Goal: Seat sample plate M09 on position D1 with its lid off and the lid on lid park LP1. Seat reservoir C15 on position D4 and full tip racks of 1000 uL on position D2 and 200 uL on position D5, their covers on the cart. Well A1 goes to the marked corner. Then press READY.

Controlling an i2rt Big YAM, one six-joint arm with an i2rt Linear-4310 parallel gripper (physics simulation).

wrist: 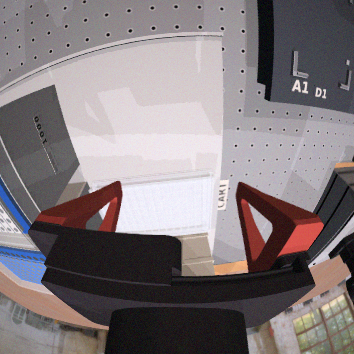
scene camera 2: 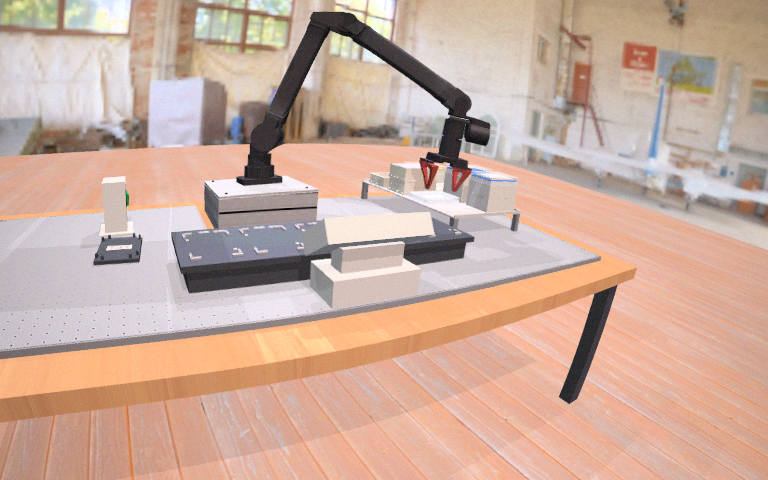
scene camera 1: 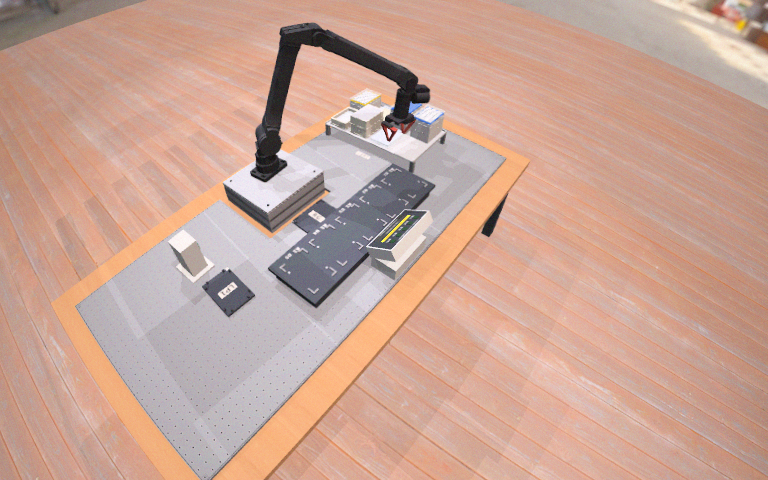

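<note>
My gripper point(scene camera 1: 398, 130) point(scene camera 2: 442, 188) point(wrist: 178, 187) is open and empty, pointing down above a flat whitish plate point(scene camera 2: 433, 196) point(wrist: 160, 206) on the cart point(scene camera 1: 417, 150) point(wrist: 150, 112). The plate's label is not readable. A tall blue-rimmed tip rack marked 1000 point(scene camera 1: 428, 127) point(scene camera 2: 492, 193) point(wrist: 42, 137) stands on the cart. A blue-topped box point(wrist: 17, 265) is behind it. A yellow-rimmed rack point(scene camera 1: 364, 98) stands at the cart's back. The dark deck point(scene camera 1: 345, 251) point(scene camera 2: 226, 251) point(wrist: 310, 30) bears no labware on its visible positions. Lid park LP1 point(scene camera 1: 244, 295) point(scene camera 2: 103, 253) is empty.
Off-white boxes point(scene camera 1: 367, 120) point(scene camera 2: 403, 178) point(wrist: 196, 250) and a low tray point(scene camera 1: 341, 118) share the cart. A console point(scene camera 1: 399, 230) point(scene camera 2: 365, 277) stands at the deck's front edge. A small tower point(scene camera 1: 188, 253) point(scene camera 2: 114, 204) with a green button point(scene camera 2: 127, 198) stands beside LP1.
</note>
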